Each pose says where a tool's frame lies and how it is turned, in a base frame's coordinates. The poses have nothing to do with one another.
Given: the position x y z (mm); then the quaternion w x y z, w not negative.
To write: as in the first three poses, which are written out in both.
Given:
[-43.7 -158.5 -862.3 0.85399 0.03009 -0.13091 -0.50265]
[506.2 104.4 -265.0 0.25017 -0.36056 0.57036 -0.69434]
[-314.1 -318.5 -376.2 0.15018 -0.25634 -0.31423 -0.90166]
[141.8 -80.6 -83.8 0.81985 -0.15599 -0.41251 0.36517]
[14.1 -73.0 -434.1 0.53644 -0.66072 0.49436 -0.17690]
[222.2 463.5 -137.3 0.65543 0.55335 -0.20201 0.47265]
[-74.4 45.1 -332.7 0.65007 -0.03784 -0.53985 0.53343]
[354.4 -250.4 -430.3 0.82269 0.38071 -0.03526 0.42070]
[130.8 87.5 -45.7 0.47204 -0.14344 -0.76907 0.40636]
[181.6 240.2 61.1 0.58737 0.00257 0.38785 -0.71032]
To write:
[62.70 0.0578 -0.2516 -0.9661 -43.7 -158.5 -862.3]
[151.02 -0.3724 0.5891 -0.7171 506.2 104.4 -265.0]
[162.73 -0.2593 -0.3178 -0.9120 -314.1 -318.5 -376.2]
[69.86 -0.2724 -0.7204 0.6378 141.8 -80.6 -83.8]
[115.12 -0.7829 0.5858 -0.2096 14.1 -73.0 -434.1]
[98.10 0.7327 -0.2675 0.6258 222.2 463.5 -137.3]
[98.91 -0.0498 -0.7104 0.7020 -74.4 45.1 -332.7]
[69.29 0.6697 -0.0620 0.7400 354.4 -250.4 -430.3]
[123.67 -0.1627 -0.8724 0.4609 130.8 87.5 -45.7]
[108.06 0.0032 0.4792 -0.8777 181.6 240.2 61.1]

